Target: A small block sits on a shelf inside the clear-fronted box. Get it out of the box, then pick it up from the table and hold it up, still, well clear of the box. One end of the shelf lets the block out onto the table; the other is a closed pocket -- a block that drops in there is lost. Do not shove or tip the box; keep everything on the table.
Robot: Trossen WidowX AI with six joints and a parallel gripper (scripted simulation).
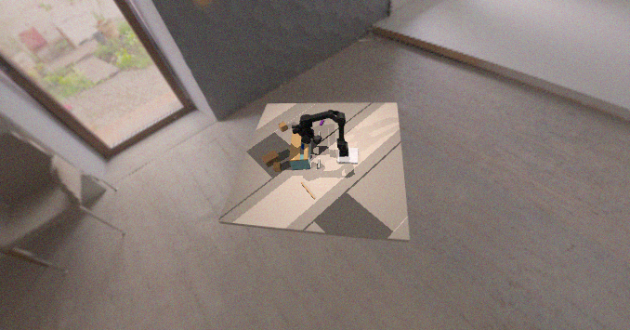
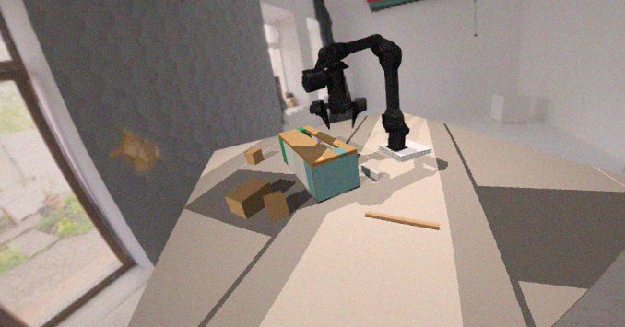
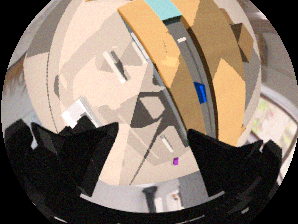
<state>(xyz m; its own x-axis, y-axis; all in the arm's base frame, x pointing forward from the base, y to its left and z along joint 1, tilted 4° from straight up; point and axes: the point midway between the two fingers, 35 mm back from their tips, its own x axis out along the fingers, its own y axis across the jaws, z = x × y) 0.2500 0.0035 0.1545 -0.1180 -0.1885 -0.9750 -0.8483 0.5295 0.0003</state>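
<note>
Now: the blue block 80 mm ahead of my gripper tip, 10 mm to the right of it and 70 mm below it. The rest, counted from my gripper tip: box 70 mm ahead, 40 mm to the right, 90 mm below; thin wooden stick 20 mm ahead, 340 mm to the left, 150 mm below.
</note>
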